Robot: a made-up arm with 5 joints.
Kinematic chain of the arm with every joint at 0, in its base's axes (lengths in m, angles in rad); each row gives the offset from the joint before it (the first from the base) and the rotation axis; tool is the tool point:
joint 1: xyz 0 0 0.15 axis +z
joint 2: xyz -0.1 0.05 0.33 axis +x
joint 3: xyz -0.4 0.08 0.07 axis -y
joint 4: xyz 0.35 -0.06 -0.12 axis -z
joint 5: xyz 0 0.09 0.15 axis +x
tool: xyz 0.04 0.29 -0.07
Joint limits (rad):
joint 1: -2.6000..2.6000
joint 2: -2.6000..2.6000
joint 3: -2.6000..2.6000
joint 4: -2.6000..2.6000
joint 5: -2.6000..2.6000
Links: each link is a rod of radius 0.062 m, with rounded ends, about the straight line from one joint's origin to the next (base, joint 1, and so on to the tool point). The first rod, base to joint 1, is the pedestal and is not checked.
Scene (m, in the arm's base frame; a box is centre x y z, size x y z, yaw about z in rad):
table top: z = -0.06
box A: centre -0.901 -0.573 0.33 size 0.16 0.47 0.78 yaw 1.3
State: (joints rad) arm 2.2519 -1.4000 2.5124 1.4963 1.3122
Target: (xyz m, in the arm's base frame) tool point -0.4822 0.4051 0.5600
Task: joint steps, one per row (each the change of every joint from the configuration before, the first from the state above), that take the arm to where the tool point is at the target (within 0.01 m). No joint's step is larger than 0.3 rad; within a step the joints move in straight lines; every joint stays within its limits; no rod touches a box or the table.
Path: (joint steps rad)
1: -0.1018 0.1544 -0.2527 -0.0007 -0.0826
2: -0.1018 0.1544 -0.2527 -0.0007 -0.0826
3: -0.1017 0.1544 -0.2527 -0.0008 -0.0826
4: -0.1018 0.1544 -0.2527 -0.0007 -0.0826
5: -0.1018 0.1544 -0.2527 -0.0007 -0.0826
6: -0.2760 -0.2625 -0.2121 -0.0010 -0.1212
7: -0.2760 -0.2626 -0.2120 -0.0010 -0.1211
8: -0.2760 -0.2625 -0.2120 -0.0009 -0.1212

